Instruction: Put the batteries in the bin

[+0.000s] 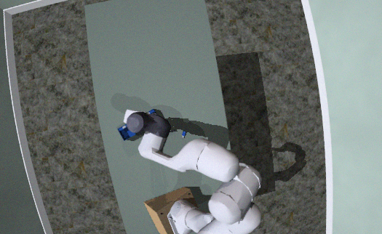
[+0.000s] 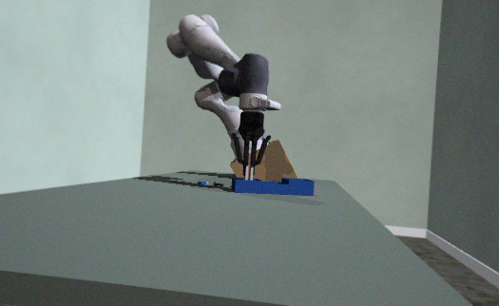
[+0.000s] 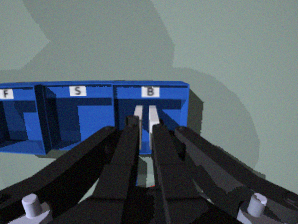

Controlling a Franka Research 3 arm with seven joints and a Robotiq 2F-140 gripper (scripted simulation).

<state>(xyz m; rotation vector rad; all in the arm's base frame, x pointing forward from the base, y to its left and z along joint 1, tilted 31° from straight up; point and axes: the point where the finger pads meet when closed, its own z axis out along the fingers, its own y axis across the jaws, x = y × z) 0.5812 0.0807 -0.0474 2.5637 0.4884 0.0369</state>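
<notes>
My gripper is now 70 mm to the right of the blue bin, 30 mm past it and 30 mm above it. Also, from my hand: blue nine-volt battery (80 mm behind, 40 mm below); red cylindrical battery (110 mm behind, 50 mm to the right, 40 mm below); green item (150 mm behind, 40 mm below, 10 mm to the left).
</notes>
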